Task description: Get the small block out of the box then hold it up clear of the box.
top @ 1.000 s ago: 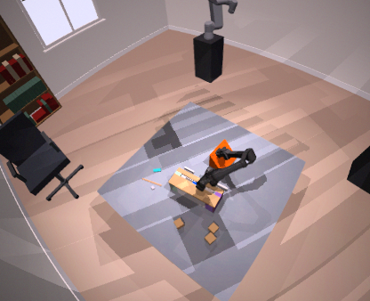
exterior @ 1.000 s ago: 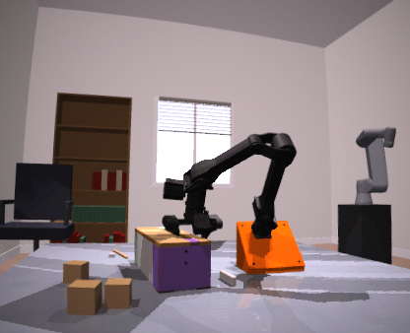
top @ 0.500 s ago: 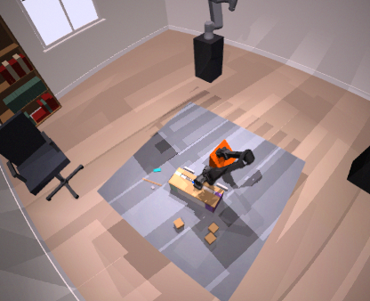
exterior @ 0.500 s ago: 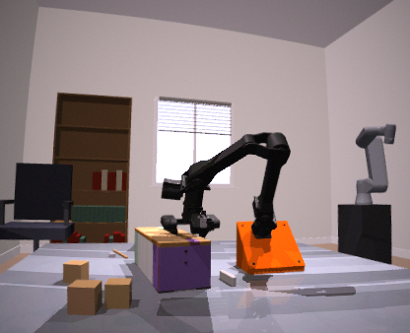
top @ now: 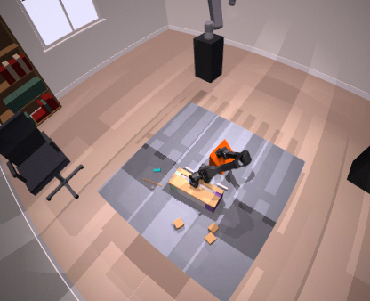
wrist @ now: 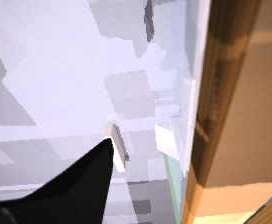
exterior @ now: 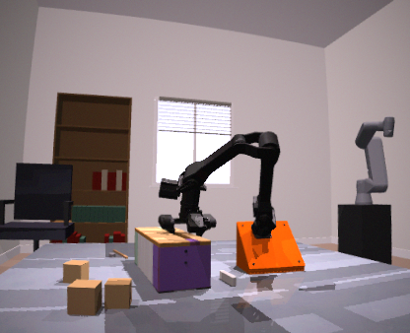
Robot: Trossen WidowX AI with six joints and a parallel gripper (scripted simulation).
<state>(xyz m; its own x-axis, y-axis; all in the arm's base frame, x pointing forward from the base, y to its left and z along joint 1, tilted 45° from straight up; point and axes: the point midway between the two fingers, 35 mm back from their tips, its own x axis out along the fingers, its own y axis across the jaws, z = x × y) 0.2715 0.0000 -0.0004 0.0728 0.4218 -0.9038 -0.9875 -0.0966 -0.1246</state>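
The box lies 50 mm to the left of my gripper tip, 30 mm ahead of it and 20 mm below it. Round my gripper tip: thin wooden stick: 290 mm to the right, 230 mm ahead, 80 mm below.
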